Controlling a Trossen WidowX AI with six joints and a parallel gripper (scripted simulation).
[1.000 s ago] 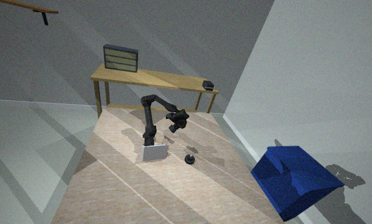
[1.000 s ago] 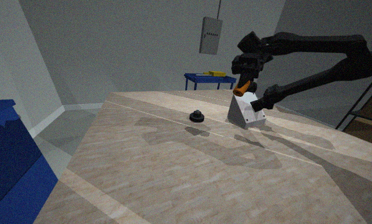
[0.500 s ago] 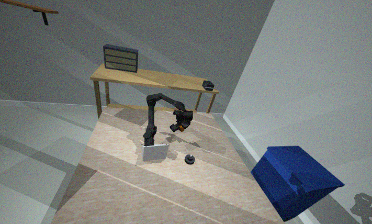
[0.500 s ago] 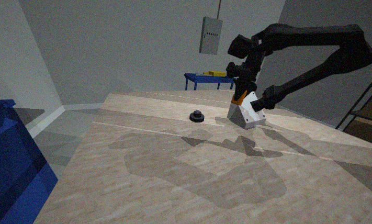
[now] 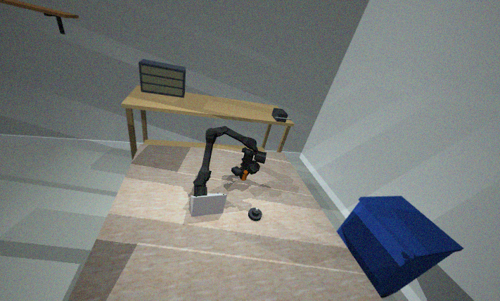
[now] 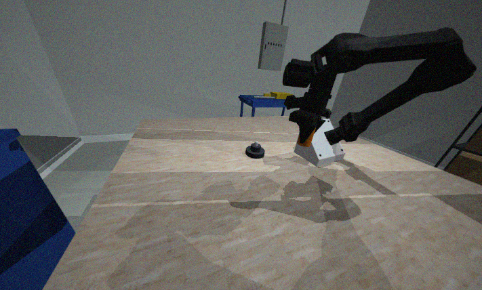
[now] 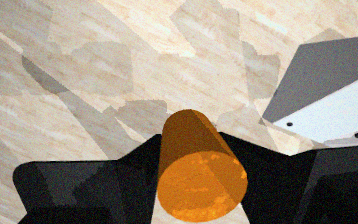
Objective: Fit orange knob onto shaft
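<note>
My gripper tip is 3 cm short of the pedestal, 19 cm to the left of it and 11 cm above it. Round my gripper tip: orange knob: 3 cm above.
</note>
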